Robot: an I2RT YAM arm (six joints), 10 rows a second.
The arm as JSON. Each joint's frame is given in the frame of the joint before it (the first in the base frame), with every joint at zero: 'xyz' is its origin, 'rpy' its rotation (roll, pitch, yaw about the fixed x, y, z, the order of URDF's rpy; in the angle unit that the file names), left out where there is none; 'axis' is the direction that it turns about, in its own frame. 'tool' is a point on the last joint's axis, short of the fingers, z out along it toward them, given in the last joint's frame.
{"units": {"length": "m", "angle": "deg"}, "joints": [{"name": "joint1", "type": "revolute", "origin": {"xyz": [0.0, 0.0, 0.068], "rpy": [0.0, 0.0, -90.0]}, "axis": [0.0, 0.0, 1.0]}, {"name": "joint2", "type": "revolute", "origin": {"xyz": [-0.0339, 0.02, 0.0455], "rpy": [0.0, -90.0, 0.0]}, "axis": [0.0, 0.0, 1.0]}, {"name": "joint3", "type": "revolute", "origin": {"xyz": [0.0, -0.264, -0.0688], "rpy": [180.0, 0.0, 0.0]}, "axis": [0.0, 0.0, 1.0]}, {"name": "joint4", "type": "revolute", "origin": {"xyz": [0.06, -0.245, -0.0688]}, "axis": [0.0, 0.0, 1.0]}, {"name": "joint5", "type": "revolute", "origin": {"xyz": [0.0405, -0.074, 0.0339], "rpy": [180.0, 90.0, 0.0]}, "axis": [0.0, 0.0, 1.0]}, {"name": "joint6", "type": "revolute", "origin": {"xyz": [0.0, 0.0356, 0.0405], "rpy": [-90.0, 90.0, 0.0]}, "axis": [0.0, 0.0, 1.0]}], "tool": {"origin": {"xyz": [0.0, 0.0, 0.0], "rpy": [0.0, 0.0, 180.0]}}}
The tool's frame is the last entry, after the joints.
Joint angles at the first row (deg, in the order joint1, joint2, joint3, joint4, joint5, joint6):
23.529 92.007 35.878 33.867 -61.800 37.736
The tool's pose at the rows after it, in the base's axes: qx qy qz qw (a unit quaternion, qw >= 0); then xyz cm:
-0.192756 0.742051 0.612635 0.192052 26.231 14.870 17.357
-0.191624 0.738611 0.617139 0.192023 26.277 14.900 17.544
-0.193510 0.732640 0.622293 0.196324 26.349 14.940 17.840
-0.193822 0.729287 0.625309 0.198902 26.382 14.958 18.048
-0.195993 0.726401 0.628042 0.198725 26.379 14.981 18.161
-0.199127 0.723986 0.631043 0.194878 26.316 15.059 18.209
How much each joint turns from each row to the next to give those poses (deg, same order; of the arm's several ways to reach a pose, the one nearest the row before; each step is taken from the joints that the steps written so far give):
0.044 0.000 0.001 0.416 -0.044 0.831
0.001 -0.001 -0.001 1.223 -0.305 1.202
-0.002 -0.022 0.001 1.879 -0.308 1.201
0.000 -0.086 -0.002 1.095 -0.109 0.831
0.022 -0.023 0.001 0.632 -0.371 0.415
0.154 0.002 0.001 0.264 -0.568 0.285

